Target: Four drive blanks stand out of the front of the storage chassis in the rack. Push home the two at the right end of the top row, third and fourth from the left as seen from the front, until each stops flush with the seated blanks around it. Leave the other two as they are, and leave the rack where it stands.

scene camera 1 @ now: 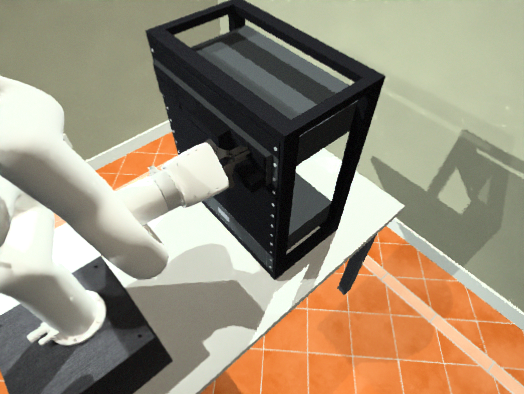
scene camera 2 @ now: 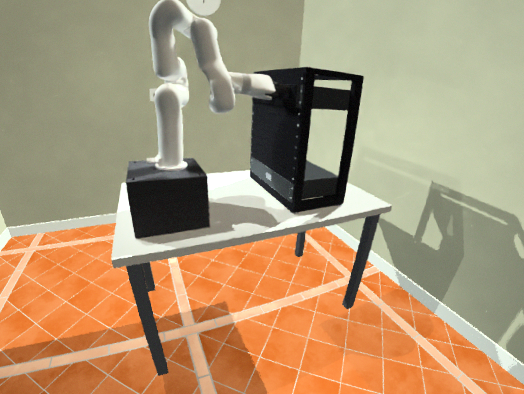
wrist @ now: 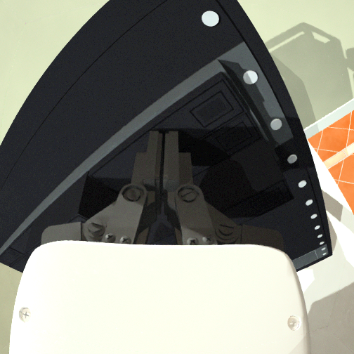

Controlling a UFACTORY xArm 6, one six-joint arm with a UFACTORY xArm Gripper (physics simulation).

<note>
In view: my gripper (scene camera 1: pixel 246 150) and a black rack (scene camera 1: pixel 241 88).
The black rack is seen too in scene camera 2 (scene camera 2: pixel 280 127) and in the wrist view (wrist: pixel 210 77). My gripper is seen too in scene camera 2 (scene camera 2: pixel 288 89) and in the wrist view (wrist: pixel 163 149).
</note>
